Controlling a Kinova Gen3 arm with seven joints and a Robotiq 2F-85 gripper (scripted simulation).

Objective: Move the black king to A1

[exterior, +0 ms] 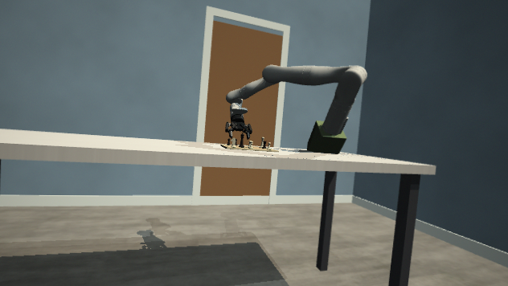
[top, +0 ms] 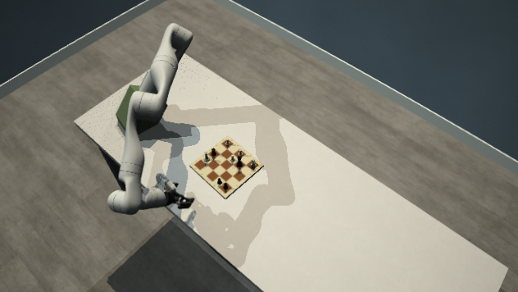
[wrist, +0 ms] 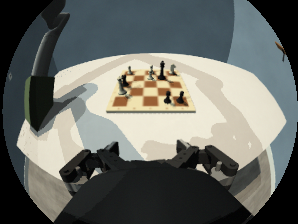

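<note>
The black king is 260 mm to the left of my hand, 10 mm below it and 10 mm ahead of it. Round my hand: chessboard (220 mm to the left, 40 mm below, 20 mm behind).
</note>
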